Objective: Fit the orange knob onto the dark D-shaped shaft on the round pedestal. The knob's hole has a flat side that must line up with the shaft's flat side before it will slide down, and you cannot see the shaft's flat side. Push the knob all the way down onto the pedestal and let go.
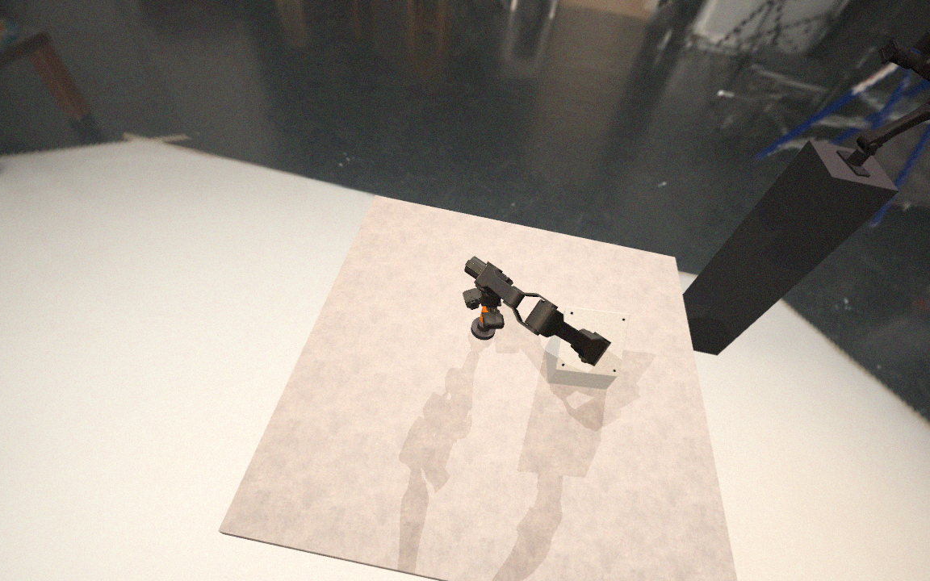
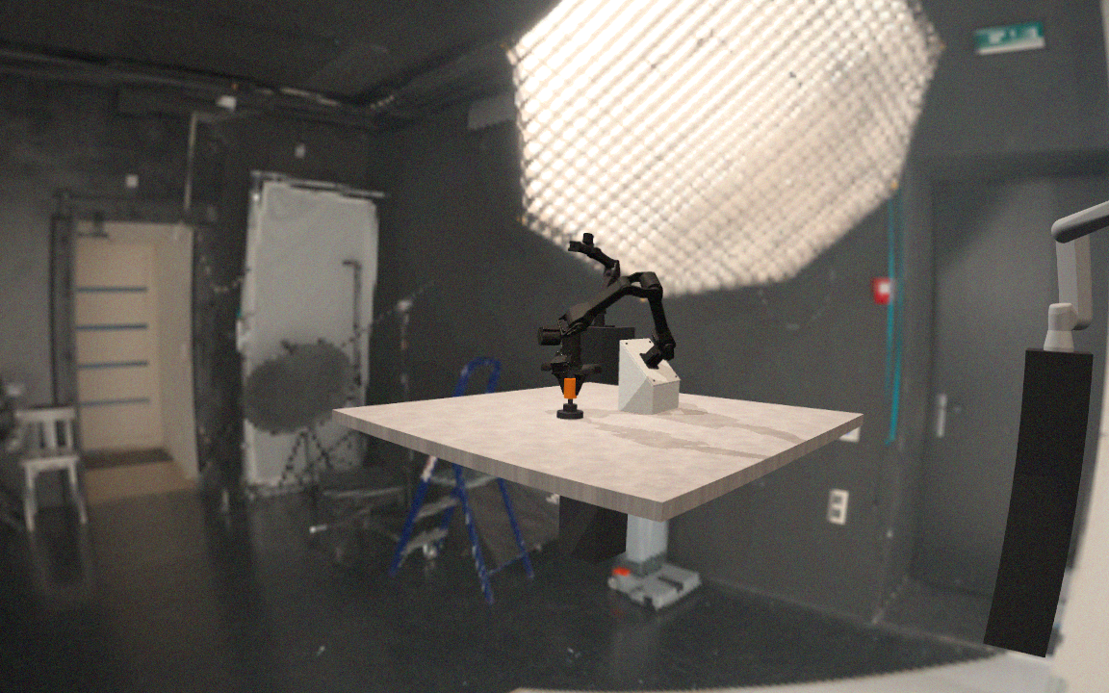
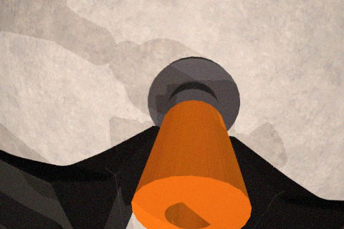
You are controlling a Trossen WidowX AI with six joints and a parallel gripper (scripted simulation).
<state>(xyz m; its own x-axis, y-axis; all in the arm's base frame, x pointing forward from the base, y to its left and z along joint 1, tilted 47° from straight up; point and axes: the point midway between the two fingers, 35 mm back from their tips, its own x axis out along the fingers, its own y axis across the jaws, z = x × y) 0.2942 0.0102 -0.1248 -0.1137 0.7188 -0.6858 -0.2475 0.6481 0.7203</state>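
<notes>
Right now the orange knob is 20 mm above my gripper tip. Also, from my gripper tip: dark round pedestal (40 mm below).
</notes>
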